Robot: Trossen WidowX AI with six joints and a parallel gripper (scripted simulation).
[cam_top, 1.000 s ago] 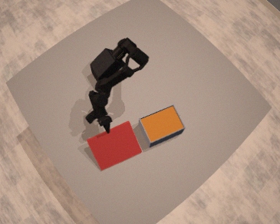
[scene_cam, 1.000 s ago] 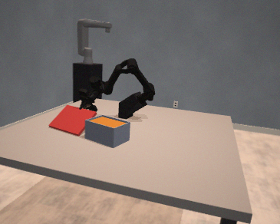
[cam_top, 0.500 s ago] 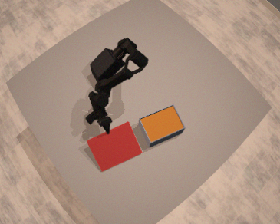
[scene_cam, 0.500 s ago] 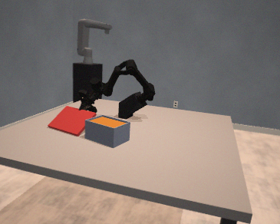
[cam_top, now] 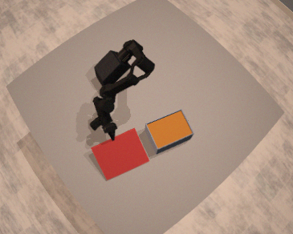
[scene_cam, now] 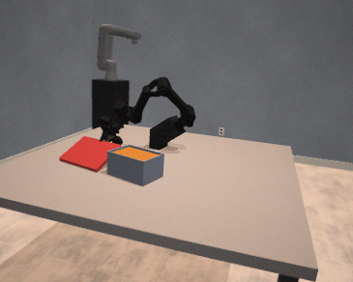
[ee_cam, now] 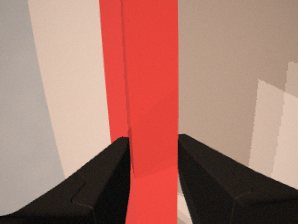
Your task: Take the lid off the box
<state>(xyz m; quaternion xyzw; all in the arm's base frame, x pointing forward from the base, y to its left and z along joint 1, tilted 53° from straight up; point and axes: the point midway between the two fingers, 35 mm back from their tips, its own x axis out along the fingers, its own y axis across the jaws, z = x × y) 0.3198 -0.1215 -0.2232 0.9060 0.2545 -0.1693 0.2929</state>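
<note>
Now: hand 100 mm short of the red lid, 50 mm above it and 10 mm to the left of it. Round my hand: storage box (260 mm to the left, 140 mm ahead, 50 mm below).
</note>
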